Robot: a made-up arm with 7 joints.
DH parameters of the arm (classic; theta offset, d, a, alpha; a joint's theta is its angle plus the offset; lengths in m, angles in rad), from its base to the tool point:
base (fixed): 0 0 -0.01 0
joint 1: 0 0.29 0.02 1.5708
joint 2: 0 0.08 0 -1.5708
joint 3: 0 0.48 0.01 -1.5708
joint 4: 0 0.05 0 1.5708
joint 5: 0 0.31 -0.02 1.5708
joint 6: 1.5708 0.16 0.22 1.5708
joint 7: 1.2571 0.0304 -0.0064 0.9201
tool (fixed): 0.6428 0.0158 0 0
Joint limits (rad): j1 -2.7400..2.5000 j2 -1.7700..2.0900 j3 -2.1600..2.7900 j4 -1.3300..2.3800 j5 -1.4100..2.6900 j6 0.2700..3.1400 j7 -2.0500..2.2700
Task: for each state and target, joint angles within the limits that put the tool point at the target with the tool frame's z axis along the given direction. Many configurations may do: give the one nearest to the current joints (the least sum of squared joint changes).
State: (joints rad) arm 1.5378 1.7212 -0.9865 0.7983 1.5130 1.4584 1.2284
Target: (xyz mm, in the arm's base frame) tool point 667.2 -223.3 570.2 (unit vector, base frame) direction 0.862 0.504 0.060
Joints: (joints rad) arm 1.9911 1.1840 -0.9484 0.9500 1.5404 1.4724 1.1301
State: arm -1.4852 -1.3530 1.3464 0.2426 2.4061 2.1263 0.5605
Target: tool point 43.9 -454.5 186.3 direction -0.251 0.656 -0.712
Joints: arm -1.7279 -1.4705 0.9725 0.8026 2.1421 2.6529 0.3859
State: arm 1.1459 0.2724 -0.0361 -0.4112 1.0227 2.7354 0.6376
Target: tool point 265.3 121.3 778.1 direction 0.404 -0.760 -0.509
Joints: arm 1.0779 -0.1675 -0.0348 0.3988 1.1184 3.0078 0.5962
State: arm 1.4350 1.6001 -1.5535 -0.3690 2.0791 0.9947 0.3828
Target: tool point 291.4 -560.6 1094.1 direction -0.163 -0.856 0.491
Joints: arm 1.8235 0.7295 -1.4411 -0.2594 2.3305 0.7217 -0.0203
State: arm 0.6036 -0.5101 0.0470 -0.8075 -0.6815 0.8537 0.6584
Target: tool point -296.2 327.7 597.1 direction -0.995 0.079 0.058
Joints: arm 1.2268 -0.9859 -0.9422 -1.3300 -0.9614 1.2530 0.4238
